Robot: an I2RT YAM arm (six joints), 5 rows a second.
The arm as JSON. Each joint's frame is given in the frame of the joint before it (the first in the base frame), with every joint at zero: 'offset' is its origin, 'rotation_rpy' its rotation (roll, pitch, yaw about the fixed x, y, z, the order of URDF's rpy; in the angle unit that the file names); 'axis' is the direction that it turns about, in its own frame. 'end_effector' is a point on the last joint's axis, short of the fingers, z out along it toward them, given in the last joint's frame.
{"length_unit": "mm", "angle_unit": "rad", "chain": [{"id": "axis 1", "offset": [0.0, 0.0, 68.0], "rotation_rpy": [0.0, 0.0, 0.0], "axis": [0.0, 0.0, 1.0]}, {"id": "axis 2", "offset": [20.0, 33.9, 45.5], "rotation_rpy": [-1.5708, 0.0, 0.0], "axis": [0.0, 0.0, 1.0]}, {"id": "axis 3", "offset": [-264.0, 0.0, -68.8], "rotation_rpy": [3.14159, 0.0, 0.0], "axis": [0.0, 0.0, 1.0]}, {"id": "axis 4", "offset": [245.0, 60.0, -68.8], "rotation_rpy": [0.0, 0.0, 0.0], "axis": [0.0, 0.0, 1.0]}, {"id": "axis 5", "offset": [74.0, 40.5, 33.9], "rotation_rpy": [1.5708, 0.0, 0.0], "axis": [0.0, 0.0, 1.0]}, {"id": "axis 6", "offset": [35.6, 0.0, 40.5], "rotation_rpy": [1.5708, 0.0, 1.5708], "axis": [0.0, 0.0, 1.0]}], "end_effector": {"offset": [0.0, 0.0, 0.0], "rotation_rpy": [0.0, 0.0, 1.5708]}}
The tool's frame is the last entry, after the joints.
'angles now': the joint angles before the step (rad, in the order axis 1, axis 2, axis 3, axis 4, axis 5, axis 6). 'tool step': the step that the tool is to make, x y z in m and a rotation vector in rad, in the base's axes. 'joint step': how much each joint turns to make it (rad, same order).
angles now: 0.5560, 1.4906, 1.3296, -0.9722, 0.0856, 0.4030
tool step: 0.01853, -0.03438, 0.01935, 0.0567, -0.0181, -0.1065
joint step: -0.1377, -0.0065, 0.0634, -0.0267, -0.0511, -0.0095
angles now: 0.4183, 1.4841, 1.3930, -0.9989, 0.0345, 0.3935
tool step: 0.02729, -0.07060, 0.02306, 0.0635, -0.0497, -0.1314
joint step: -0.2644, 0.0142, 0.0919, -0.0138, -0.1061, -0.0927
